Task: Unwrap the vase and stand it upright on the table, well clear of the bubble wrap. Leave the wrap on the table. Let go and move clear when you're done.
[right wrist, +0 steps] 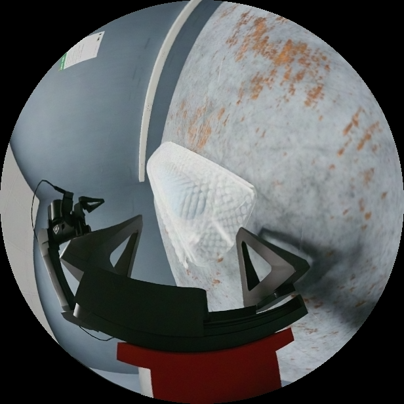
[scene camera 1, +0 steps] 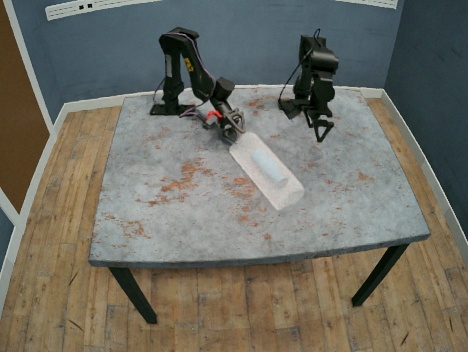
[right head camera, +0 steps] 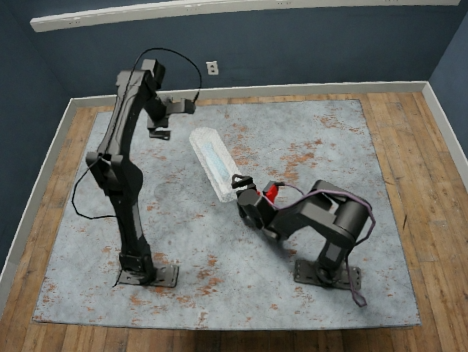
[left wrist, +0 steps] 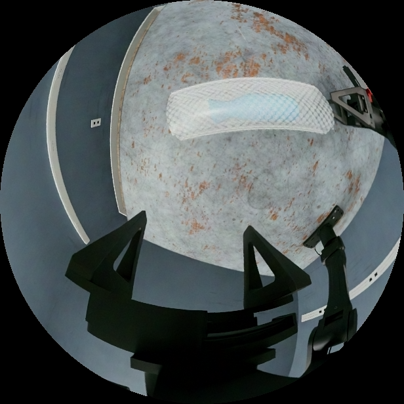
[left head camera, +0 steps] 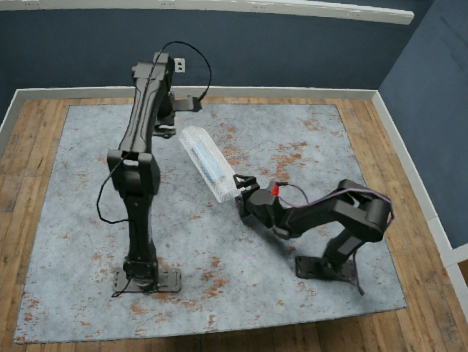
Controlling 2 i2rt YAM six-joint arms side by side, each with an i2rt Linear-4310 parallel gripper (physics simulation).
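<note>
The pale blue vase (left head camera: 209,162) (right head camera: 217,159) (scene camera 1: 269,166) (left wrist: 255,108) (right wrist: 186,197) lies on its side inside the white, see-through bubble wrap (left head camera: 227,193) (right head camera: 202,137) (scene camera 1: 291,195) (left wrist: 184,112) (right wrist: 227,200). The wrapped bundle lies flat on the table, with closed-looking sides. My right gripper (left head camera: 237,189) (scene camera 1: 237,136) (right wrist: 191,227) is open at the wrap's near end, its fingertips close to the edge; whether they touch is unclear. My left gripper (scene camera 1: 326,132) (left wrist: 197,223) is open and empty, raised above the table beside the wrap's far end in the left head camera.
The blue-grey table (left head camera: 280,285) (right head camera: 260,300) (scene camera 1: 165,240) bears both arm bases, the left arm's (left head camera: 172,281) and the right arm's (left head camera: 307,267). In scene camera 1, the bundle points diagonally toward the table's front edge. Walls stand beyond the table.
</note>
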